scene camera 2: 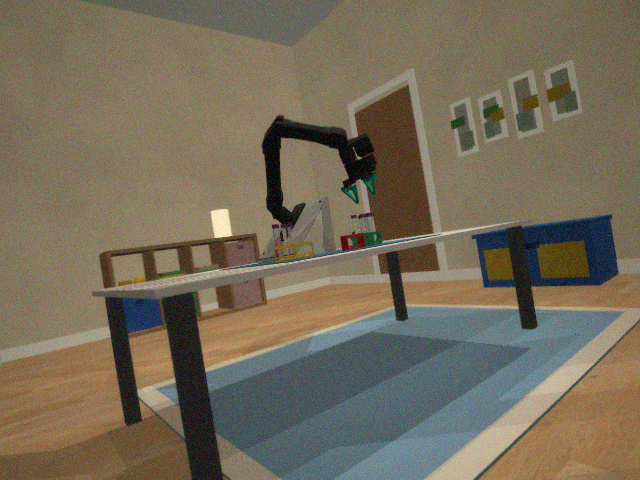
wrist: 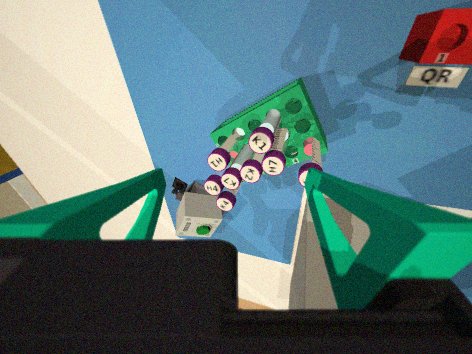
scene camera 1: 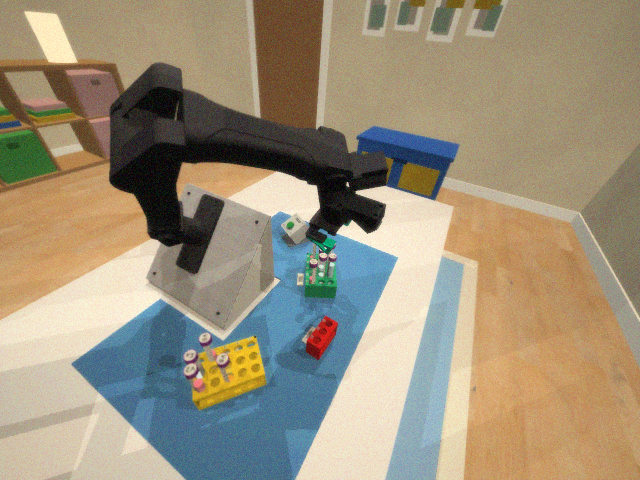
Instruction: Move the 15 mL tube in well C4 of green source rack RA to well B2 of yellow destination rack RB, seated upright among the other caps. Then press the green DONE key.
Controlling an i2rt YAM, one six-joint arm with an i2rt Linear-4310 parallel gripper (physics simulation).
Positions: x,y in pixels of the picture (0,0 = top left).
Scene:
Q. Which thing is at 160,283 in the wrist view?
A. My gripper.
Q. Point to a grey box with green button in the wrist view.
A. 198,215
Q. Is my gripper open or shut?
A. Open.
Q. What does my gripper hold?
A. Nothing.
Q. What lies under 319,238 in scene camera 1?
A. My gripper.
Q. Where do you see a QR label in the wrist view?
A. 419,75

